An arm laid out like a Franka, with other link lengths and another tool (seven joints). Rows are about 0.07 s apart.
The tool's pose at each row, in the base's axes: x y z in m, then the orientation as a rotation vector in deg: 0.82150 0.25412 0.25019 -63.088 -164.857 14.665; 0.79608 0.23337 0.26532 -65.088 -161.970 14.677; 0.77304 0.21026 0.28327 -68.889 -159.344 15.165; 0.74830 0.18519 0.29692 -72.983 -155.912 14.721; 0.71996 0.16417 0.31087 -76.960 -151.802 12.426; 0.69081 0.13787 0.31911 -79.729 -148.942 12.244; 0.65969 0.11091 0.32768 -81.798 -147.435 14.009; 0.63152 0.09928 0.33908 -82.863 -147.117 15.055; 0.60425 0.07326 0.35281 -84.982 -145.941 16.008
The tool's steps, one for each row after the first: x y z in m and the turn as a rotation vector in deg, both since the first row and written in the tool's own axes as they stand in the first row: 0.00492 -0.03454 -0.00939 0.814 1.938 1.730; 0.00646 -0.06973 -0.02149 1.514 2.913 4.611; 0.00801 -0.10674 -0.02891 1.885 4.661 7.858; 0.01495 -0.14320 -0.03680 1.365 7.461 11.211; 0.01903 -0.18308 -0.03825 1.804 8.886 13.623; 0.02414 -0.22480 -0.03974 3.034 8.789 15.327; 0.03724 -0.25383 -0.04641 3.576 8.298 16.095; 0.04004 -0.29321 -0.05351 4.165 8.103 17.739
